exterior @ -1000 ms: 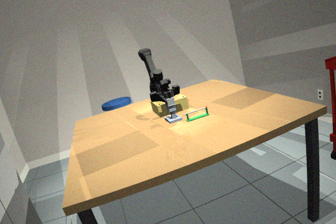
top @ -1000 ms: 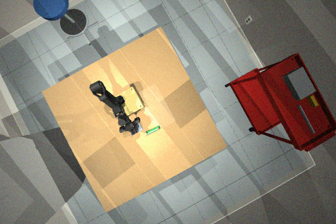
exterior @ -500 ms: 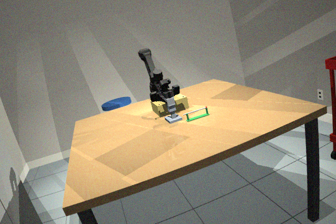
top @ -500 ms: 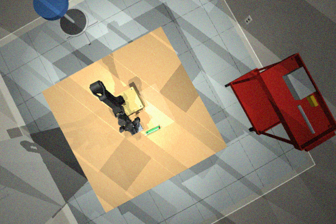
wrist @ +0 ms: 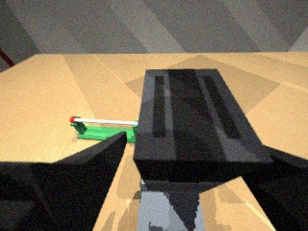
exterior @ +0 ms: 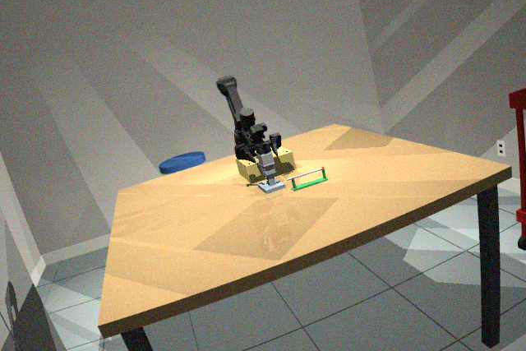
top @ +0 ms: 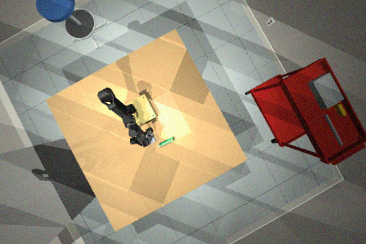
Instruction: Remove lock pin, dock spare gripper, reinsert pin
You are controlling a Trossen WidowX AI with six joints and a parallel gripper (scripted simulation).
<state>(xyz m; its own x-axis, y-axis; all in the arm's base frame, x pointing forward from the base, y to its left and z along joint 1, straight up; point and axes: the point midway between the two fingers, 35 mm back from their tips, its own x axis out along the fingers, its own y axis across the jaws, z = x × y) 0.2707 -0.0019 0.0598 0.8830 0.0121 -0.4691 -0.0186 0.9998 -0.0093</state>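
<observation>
My gripper tip is now 1 cm past the spare gripper. From my gripper tip the other things lie so: green cradle: 12 cm to the left, 10 cm below, 8 cm ahead; socket: 7 cm below, 2 cm behind.
</observation>
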